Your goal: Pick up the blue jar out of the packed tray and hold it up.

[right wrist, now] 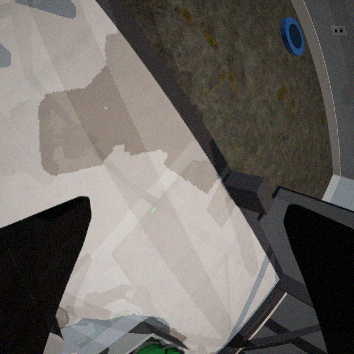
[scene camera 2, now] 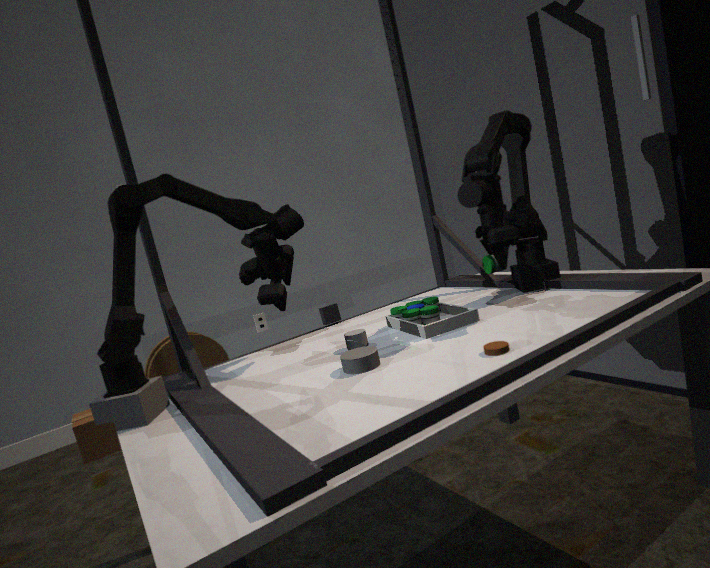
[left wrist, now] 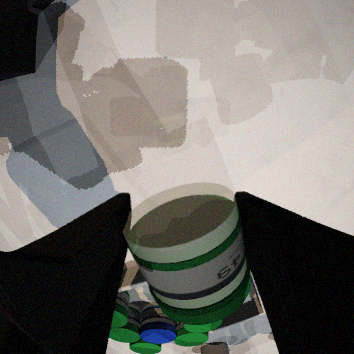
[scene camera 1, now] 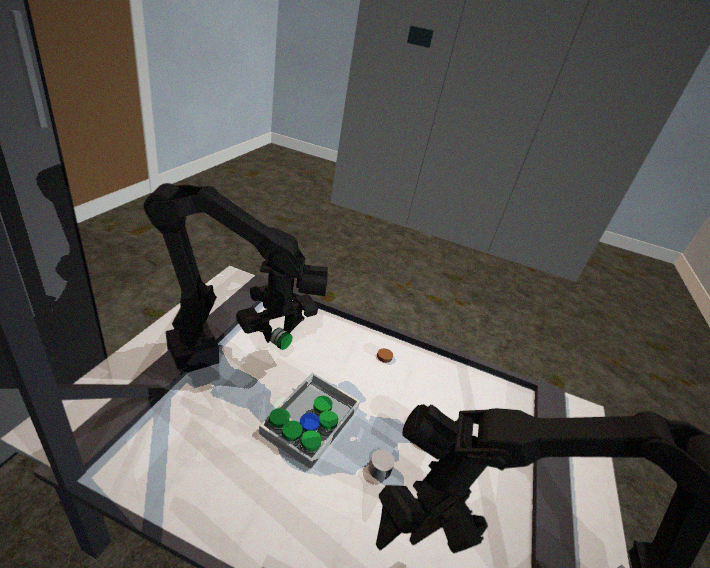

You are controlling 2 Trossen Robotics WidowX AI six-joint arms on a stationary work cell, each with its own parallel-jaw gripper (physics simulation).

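Frame: origin at the left arm's base, x ahead, y left, z up, level; metres.
Seen in the pictures: left gripper, between the fingertips: (scene camera 2: 501, 268) (left wrist: 182, 202) (scene camera 1: 276, 339); right gripper, between the fingertips: (right wrist: 191, 211) (scene camera 2: 286, 297) (scene camera 1: 395, 545); left arm's base, origin of its link: (scene camera 2: 532, 264) (scene camera 1: 192, 338); right arm's base, origin of its link: (scene camera 2: 127, 389).
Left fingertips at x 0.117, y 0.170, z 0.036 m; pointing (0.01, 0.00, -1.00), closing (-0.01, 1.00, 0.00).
Observation:
Pixels of each thing's top centre, then the offset from my left fingertips to it.
- blue-lidded jar, centre of its top: (left wrist: 157, 336) (scene camera 1: 309, 420) (scene camera 2: 415, 306) 0.017 m right, 0.217 m ahead, 0.051 m down
- grey tray, centre of its top: (left wrist: 177, 314) (scene camera 1: 312, 412) (scene camera 2: 428, 312) 0.007 m left, 0.189 m ahead, 0.068 m down
- green-lidded jar, centre of its top: (left wrist: 197, 296) (scene camera 2: 493, 253) (scene camera 1: 280, 330) 0.003 m left, 0.014 m ahead, 0.038 m up
- small grey cylinder, centre of its top: (right wrist: 43, 344) (scene camera 1: 383, 459) (scene camera 2: 354, 332) 0.080 m left, 0.365 m ahead, 0.061 m down
- wider grey cylinder, centre of its top: (scene camera 2: 358, 352) 0.234 m left, 0.346 m ahead, 0.066 m down
- orange disc, centre of its top: (scene camera 2: 495, 345) (scene camera 1: 385, 353) 0.297 m left, 0.093 m ahead, 0.084 m down
The blue-lidded jar (scene camera 1: 309, 421) (scene camera 2: 416, 306) (left wrist: 158, 335) stands in the grey tray (scene camera 1: 336, 437) (scene camera 2: 454, 323) with several green-lidded jars around it. My left gripper (scene camera 1: 280, 332) (left wrist: 182, 202) is shut on another green-lidded jar (scene camera 1: 283, 339) (scene camera 2: 489, 264) (left wrist: 192, 272), tilted and held above the table, beyond the tray in scene camera 1. In the left wrist view the jar sits between both fingers, and the blue lid shows below it. My right gripper (scene camera 1: 396, 541) (right wrist: 191, 211) is open and empty, raised above the table, away from the tray.
A small grey cylinder (scene camera 1: 381, 463) (scene camera 2: 355, 339) stands between the tray and the right gripper. A wider grey cylinder (scene camera 2: 360, 360) stands beside it in scene camera 2. An orange disc (scene camera 1: 384, 355) (scene camera 2: 496, 348) lies near the table's edge.

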